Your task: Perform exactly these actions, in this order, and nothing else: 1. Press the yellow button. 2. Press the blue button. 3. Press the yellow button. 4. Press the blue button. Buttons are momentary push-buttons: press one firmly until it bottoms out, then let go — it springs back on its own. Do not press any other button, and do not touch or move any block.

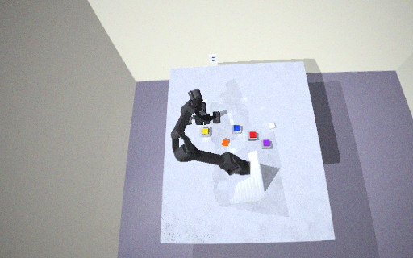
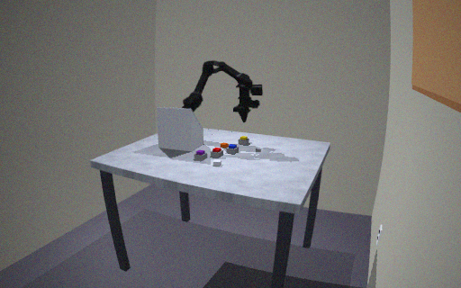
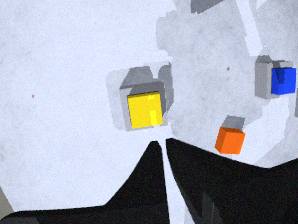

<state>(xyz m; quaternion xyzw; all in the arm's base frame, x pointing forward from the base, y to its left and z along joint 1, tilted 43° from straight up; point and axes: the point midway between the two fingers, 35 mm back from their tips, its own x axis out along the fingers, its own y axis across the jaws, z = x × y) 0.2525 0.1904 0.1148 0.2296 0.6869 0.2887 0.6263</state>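
Right now my gripper tip is 20 mm short of the blue button, 180 mm to the left of it and 90 mm above it. The rest, counted from my gripper tip: yellow button (90 mm below); orange block (70 mm behind, 120 mm to the right, 110 mm below); red button (30 mm behind, 270 mm to the right, 90 mm below).
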